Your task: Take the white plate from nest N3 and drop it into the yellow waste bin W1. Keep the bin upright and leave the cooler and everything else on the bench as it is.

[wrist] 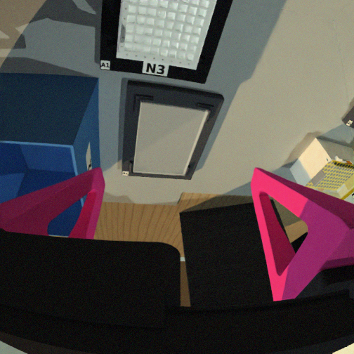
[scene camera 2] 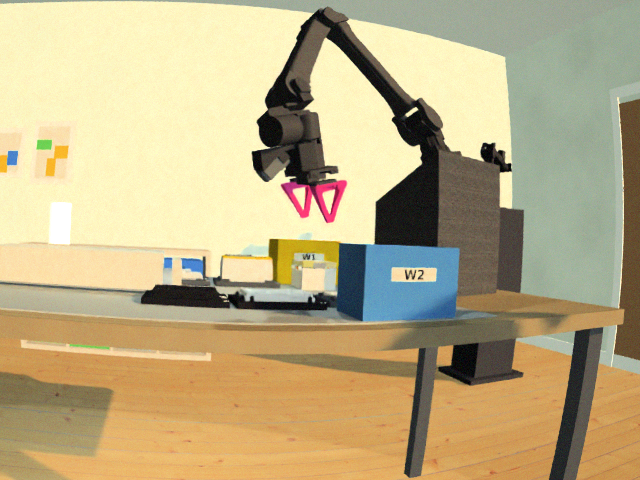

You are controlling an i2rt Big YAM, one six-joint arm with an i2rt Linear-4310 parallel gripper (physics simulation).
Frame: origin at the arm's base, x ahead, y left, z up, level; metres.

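Seen in the pictures: gripper, fingertip midpoint: (scene camera 2: 317, 220); arm's base, link origin: (scene camera 2: 441, 168).
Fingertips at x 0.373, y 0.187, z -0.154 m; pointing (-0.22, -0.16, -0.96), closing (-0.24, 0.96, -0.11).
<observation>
Pixels of each thing's top centre, then the offset from my fingertips to it. "spot": a spot on its surface instead.
- white plate, top centre: (scene camera 2: 275, 291) 0.078 m ahead, 0.013 m left, 0.135 m down
- black nest N3, top centre: (scene camera 2: 275, 293) 0.078 m ahead, 0.013 m left, 0.139 m down
- yellow waste bin W1, top centre: (scene camera 2: 303, 240) 0.103 m back, 0.503 m right, 0.041 m down
- blue bin W2, top centre: (scene camera 2: 399, 245) 0.110 m back, 0.138 m left, 0.041 m down
- pale tip box, top centre: (scene camera 2: 314, 260) 0.093 m back, 0.346 m right, 0.092 m down
- black nest, surface spot: (scene camera 2: 185, 296) spot: 0.250 m ahead, 0.051 m left, 0.146 m down
- long cream box, top centre: (scene camera 2: 76, 248) 0.515 m ahead, 0.184 m right, 0.078 m down
The white plate (scene camera 2: 273, 295) (wrist: 165, 32) lies in the black nest N3 (scene camera 2: 279, 305) (wrist: 145, 75), at the top of the wrist view, where its far end is cut off. My gripper (scene camera 2: 316, 219) (wrist: 177, 175) is open and empty, pointing down high above the bench. In the wrist view, N3 is beyond the fingertips, not between them. The yellow waste bin W1 (scene camera 2: 281, 258) stands upright at the back of the bench in the scene view, partly hidden by a pale tip box and the blue bin. W1 does not show clearly in the wrist view.
The blue bin W2 (scene camera 2: 400, 294) (wrist: 37, 107) stands beside N3. A dark frame with a grey inner area (wrist: 170, 137) lies next to N3. A pale tip box (scene camera 2: 309, 277) (wrist: 312, 157) stands before W1. Another black nest (scene camera 2: 185, 296) and a long cream box (scene camera 2: 82, 267) are farther left.
</observation>
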